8 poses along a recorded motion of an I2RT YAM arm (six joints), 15 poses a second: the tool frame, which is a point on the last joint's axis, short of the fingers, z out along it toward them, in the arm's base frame.
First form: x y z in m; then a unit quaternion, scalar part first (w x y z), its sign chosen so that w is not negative.
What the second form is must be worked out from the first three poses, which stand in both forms.
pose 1, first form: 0.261, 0.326, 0.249, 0.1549, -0.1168, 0.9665, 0.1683
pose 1, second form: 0.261, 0.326, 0.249, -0.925, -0.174, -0.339, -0.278, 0.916, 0.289
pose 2, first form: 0.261, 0.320, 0.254, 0.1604, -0.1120, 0.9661, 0.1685
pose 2, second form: 0.261, 0.320, 0.254, -0.923, -0.162, -0.348, -0.270, 0.918, 0.290
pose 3, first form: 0.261, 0.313, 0.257, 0.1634, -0.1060, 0.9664, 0.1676
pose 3, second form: 0.261, 0.313, 0.257, -0.924, -0.150, -0.351, -0.260, 0.921, 0.289
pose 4, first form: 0.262, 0.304, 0.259, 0.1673, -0.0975, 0.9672, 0.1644
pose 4, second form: 0.262, 0.304, 0.259, -0.925, -0.134, -0.356, -0.244, 0.927, 0.285
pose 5, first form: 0.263, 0.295, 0.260, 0.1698, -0.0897, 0.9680, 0.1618
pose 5, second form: 0.263, 0.295, 0.260, -0.926, -0.119, -0.358, -0.229, 0.932, 0.283
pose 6, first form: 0.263, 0.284, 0.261, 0.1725, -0.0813, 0.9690, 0.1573
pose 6, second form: 0.263, 0.284, 0.261, -0.927, -0.103, -0.360, -0.212, 0.937, 0.277
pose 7, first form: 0.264, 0.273, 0.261, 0.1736, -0.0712, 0.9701, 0.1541
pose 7, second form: 0.264, 0.273, 0.261, -0.930, -0.085, -0.359, -0.192, 0.942, 0.274
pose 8, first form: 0.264, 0.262, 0.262, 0.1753, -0.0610, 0.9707, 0.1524
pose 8, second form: 0.264, 0.262, 0.262, -0.931, -0.065, -0.359, -0.172, 0.946, 0.275
